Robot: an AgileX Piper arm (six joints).
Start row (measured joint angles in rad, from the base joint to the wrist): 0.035, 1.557, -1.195, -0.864, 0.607, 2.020
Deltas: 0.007, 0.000, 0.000, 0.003, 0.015, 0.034; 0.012, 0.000, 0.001, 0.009, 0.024, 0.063; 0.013, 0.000, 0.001, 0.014, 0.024, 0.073; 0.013, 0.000, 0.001, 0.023, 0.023, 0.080; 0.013, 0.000, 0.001, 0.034, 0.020, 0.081; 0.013, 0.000, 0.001, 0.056, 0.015, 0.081; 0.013, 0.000, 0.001, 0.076, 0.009, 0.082; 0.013, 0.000, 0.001, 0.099, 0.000, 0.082; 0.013, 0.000, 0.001, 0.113, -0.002, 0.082; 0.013, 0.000, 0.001, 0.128, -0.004, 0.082; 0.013, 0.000, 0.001, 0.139, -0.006, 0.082; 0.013, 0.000, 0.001, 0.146, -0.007, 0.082; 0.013, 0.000, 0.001, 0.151, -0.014, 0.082; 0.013, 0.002, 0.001, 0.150, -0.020, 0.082; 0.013, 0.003, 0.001, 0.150, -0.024, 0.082
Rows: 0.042, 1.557, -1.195, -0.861, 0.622, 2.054; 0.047, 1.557, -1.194, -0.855, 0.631, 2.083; 0.048, 1.557, -1.194, -0.850, 0.631, 2.093; 0.048, 1.557, -1.194, -0.841, 0.630, 2.100; 0.048, 1.557, -1.194, -0.830, 0.627, 2.101; 0.048, 1.557, -1.194, -0.808, 0.622, 2.101; 0.048, 1.557, -1.194, -0.788, 0.616, 2.102; 0.048, 1.557, -1.194, -0.765, 0.607, 2.102; 0.048, 1.557, -1.194, -0.751, 0.605, 2.102; 0.048, 1.557, -1.194, -0.736, 0.603, 2.102; 0.048, 1.557, -1.194, -0.725, 0.601, 2.102; 0.048, 1.557, -1.194, -0.718, 0.600, 2.102; 0.048, 1.557, -1.194, -0.713, 0.593, 2.102; 0.048, 1.559, -1.194, -0.714, 0.587, 2.102; 0.048, 1.560, -1.194, -0.714, 0.583, 2.102
